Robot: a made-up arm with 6 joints. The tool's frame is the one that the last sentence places.
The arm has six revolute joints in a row. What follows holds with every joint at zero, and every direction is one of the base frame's. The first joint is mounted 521 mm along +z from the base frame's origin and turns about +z. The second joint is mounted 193 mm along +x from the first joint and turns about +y. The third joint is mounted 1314 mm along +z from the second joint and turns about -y. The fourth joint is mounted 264 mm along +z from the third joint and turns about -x. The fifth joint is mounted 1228 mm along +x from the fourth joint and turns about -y. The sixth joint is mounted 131 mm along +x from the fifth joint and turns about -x. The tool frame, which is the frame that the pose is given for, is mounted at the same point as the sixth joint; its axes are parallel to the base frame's.
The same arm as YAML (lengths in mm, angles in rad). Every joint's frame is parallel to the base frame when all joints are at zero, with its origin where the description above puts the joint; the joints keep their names.
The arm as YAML. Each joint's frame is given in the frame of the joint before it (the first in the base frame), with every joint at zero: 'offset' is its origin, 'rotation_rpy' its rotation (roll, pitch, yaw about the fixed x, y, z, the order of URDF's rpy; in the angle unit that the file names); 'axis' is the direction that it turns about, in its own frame. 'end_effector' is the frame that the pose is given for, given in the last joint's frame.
length_unit: mm
angle_unit: rad
chain:
  - id: joint 1
    offset: [0.0, 0.0, 521.0]
    rotation_rpy: [0.0, 0.0, 0.0]
    axis: [0.0, 0.0, 1.0]
  - id: joint 2
    offset: [193.0, 0.0, 0.0]
    rotation_rpy: [0.0, 0.0, 0.0]
    axis: [0.0, 1.0, 0.0]
  - id: joint 3
    offset: [0.0, 0.0, 1314.0]
    rotation_rpy: [0.0, 0.0, 0.0]
    axis: [0.0, -1.0, 0.0]
  - id: joint 4
    offset: [0.0, 0.0, 264.0]
    rotation_rpy: [0.0, 0.0, 0.0]
    axis: [-1.0, 0.0, 0.0]
  - id: joint 5
    offset: [1228.0, 0.0, 0.0]
    rotation_rpy: [0.0, 0.0, 0.0]
    axis: [0.0, -1.0, 0.0]
  - id: joint 6
    offset: [131.0, 0.0, 0.0]
    rotation_rpy: [0.0, 0.0, 0.0]
    axis: [-1.0, 0.0, 0.0]
end_effector:
  offset: [0.0, 0.0, 0.0]
  rotation_rpy: [0.0, 0.0, 0.0]

